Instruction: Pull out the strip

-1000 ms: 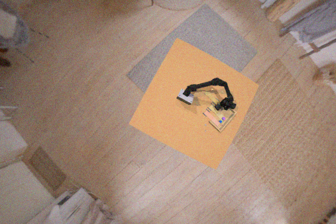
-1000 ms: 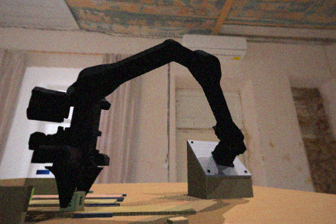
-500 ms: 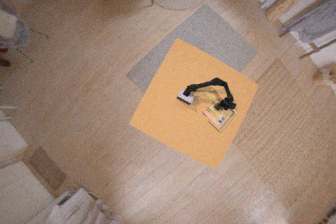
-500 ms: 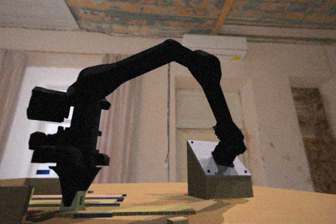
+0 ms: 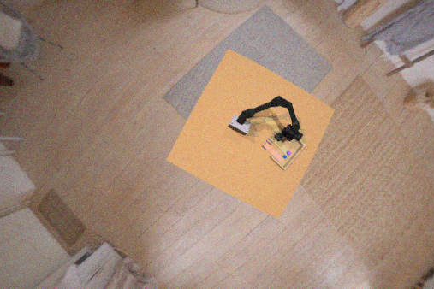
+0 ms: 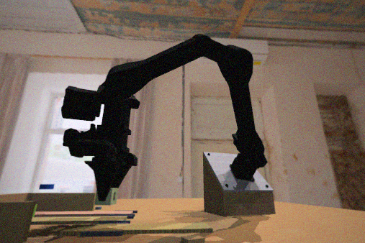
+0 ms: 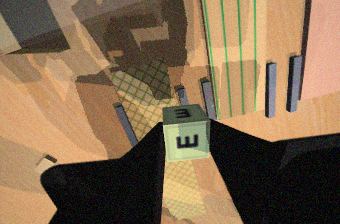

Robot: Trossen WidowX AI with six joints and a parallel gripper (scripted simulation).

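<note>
My gripper tip is now 7 cm past the green cross-hatched strip, 4 cm to the right of it and 4 cm above it. The rest, counted from my gripper tip: cube: 1 cm above.
</note>
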